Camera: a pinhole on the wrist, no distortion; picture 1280 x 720 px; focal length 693.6 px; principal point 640.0 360.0 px. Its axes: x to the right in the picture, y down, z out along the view. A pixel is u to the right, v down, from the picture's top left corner.
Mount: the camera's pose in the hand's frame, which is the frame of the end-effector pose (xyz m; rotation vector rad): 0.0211 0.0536 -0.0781 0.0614 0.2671 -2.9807
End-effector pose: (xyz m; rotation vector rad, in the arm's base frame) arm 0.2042 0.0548 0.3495 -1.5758 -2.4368 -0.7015
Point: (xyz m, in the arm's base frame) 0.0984 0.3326 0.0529
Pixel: 426.9 481.2
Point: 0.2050 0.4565 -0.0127
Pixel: 399.9 299.8
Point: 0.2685 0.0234 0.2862
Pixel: 1134.3 297.7
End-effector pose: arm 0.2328 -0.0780 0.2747 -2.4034 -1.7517 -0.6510
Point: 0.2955 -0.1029 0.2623
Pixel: 821.7 125.3
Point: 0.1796 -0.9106 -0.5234
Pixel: outside the picture
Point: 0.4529 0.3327 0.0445
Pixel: 158.4 342.3
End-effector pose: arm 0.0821 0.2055 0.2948 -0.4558 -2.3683 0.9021
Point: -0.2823 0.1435 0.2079
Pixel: 264.9 432.8
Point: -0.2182 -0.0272 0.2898
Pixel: 502.0 681.4
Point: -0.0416 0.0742 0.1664
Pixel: 709.3 391.0
